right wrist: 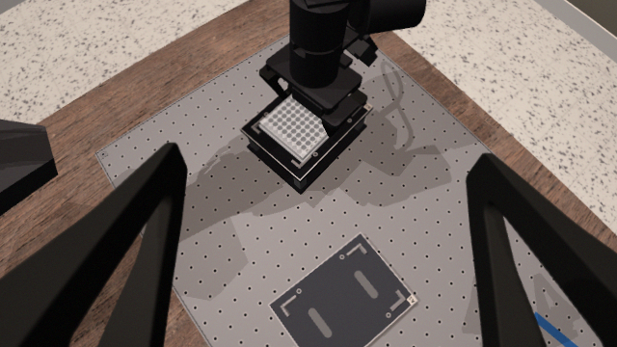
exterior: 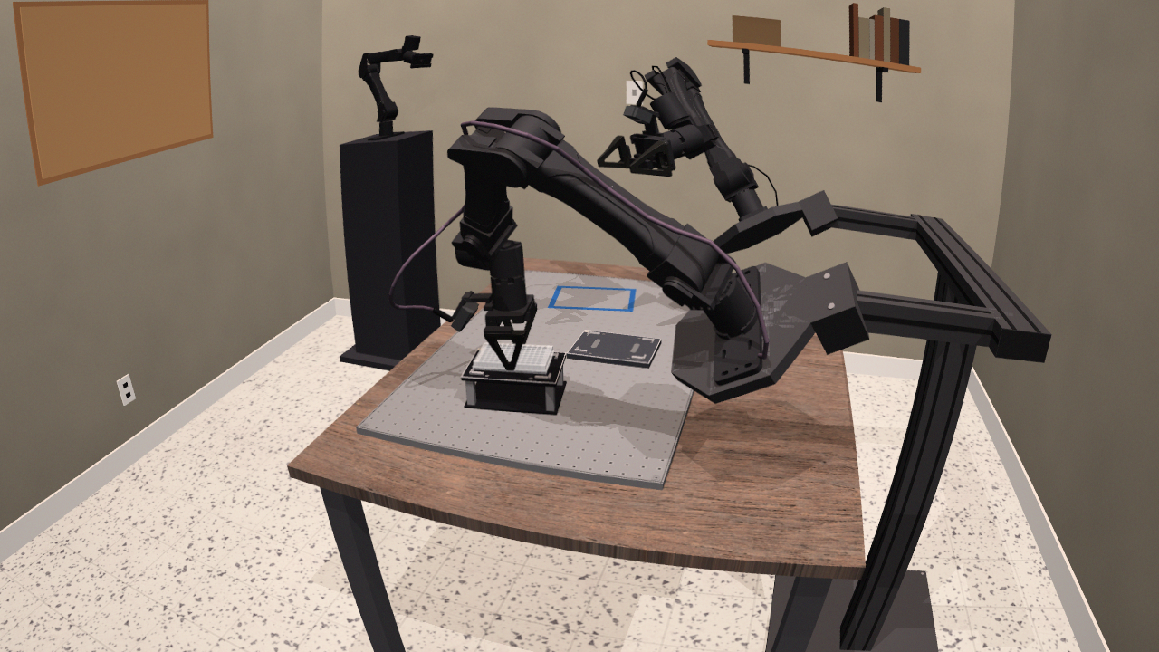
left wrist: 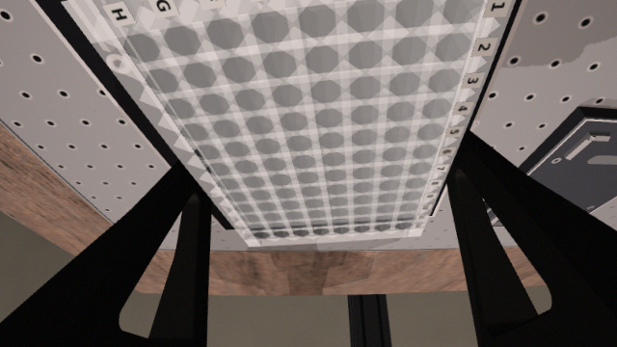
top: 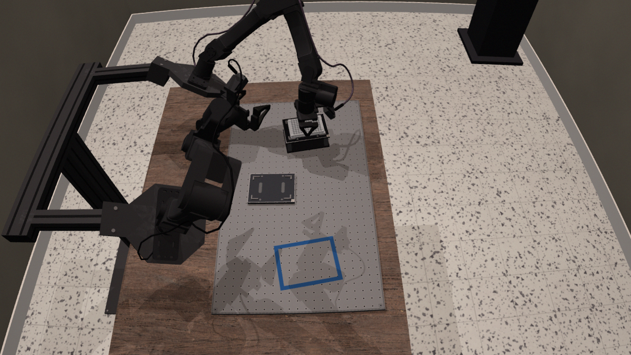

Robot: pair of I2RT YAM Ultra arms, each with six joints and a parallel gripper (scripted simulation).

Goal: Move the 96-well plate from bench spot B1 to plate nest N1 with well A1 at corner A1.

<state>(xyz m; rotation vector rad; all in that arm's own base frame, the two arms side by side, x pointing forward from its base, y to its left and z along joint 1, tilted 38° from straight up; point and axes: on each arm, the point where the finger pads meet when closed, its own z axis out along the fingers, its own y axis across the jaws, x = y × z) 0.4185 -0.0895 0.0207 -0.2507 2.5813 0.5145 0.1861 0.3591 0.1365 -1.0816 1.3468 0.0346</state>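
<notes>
Right now the clear 96-well plate is right at my left hand. Also, from my left hand: raised black nest: 2 cm below.
</notes>
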